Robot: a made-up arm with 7 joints. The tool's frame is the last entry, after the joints.
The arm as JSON. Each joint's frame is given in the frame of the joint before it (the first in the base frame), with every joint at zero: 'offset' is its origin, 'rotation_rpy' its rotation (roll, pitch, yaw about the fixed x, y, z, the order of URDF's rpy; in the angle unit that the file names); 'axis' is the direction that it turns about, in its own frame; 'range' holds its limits. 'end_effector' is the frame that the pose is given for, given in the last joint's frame.
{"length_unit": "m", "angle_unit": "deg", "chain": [
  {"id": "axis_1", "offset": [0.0, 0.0, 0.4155], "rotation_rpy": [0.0, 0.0, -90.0], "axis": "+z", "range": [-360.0, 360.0]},
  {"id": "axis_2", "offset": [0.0, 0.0, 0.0], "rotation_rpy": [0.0, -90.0, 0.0], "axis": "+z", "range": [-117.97, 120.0]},
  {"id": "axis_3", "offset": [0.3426, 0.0, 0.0], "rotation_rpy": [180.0, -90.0, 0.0], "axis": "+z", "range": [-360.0, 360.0]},
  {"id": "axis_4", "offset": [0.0, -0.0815, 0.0], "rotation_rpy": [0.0, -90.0, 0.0], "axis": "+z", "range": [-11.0, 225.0]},
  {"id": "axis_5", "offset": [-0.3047, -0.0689, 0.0], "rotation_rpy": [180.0, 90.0, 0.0], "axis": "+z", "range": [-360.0, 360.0]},
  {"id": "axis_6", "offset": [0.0, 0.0, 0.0], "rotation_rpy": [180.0, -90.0, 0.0], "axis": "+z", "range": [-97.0, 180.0]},
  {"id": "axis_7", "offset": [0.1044, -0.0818, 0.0], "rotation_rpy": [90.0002, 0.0, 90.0], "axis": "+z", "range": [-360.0, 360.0]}
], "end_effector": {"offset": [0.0, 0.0, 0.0], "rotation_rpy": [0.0, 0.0, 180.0]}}
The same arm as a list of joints. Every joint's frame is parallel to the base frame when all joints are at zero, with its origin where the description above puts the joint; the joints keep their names.
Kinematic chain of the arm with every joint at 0, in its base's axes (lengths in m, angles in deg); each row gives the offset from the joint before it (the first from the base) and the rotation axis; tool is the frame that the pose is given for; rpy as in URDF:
axis_1: xyz 0 0 0.4155 axis +z
axis_2: xyz 0 0 0 axis +y
axis_3: xyz 0 0 0.3426 axis +z
axis_4: xyz 0.0815 0 0 axis -y
axis_5: xyz 0.0689 0 -0.3047 axis -z
axis_6: xyz 0 0 0 axis +y
axis_7: xyz 0.0818 0 -0.1044 axis -z
tool: xyz 0 0 0 rpy 180 0 0
Joint limits (deg, base to tool): -360..360 -117.97..120 -360..360 -11..225 -360..360 -97..180 -360..360

